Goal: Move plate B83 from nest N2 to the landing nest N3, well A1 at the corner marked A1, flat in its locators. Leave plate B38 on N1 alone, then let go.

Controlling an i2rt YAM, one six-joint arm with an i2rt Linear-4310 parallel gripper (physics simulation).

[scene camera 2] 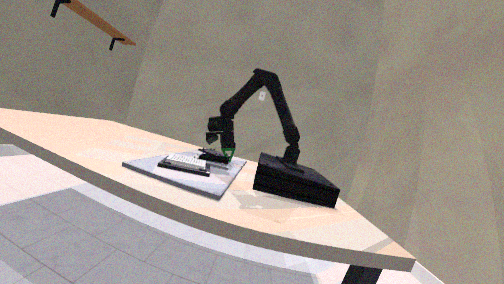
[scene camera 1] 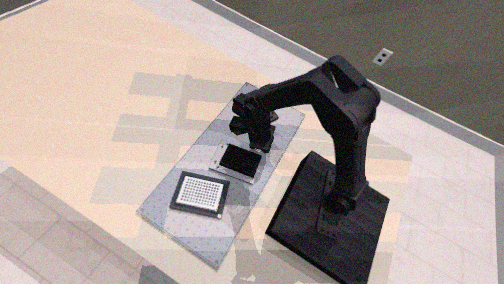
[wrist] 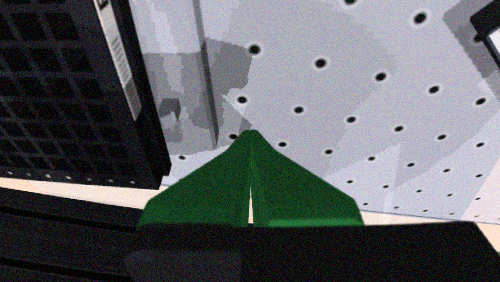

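Observation:
A black well plate [scene camera 1: 240,160] [scene camera 2: 214,156] [wrist: 55,95] is at the pale middle nest [scene camera 1: 234,175] [wrist: 172,27]. A strip of that nest shows beside the plate; I cannot tell whether the plate is seated flat. The label on its side is cut off, so its number is unreadable. A white well plate [scene camera 1: 201,192] [scene camera 2: 186,160] lies in a dark nest [scene camera 1: 194,213] [scene camera 2: 182,170], whose corner also shows at the top right of the wrist view. Nest numbers are not readable. My gripper [scene camera 2: 228,159] [wrist: 250,141] is shut and empty, its green tips beside the black plate; they are hidden in scene camera 1.
The plates and nests are on a grey perforated board [scene camera 1: 187,240] [scene camera 2: 220,192] [wrist: 300,85] on the wooden table [scene camera 2: 280,222]. The arm's black base block [scene camera 1: 295,220] [scene camera 2: 295,187] stands beside the board. The arm hides part of the board's far end in scene camera 1.

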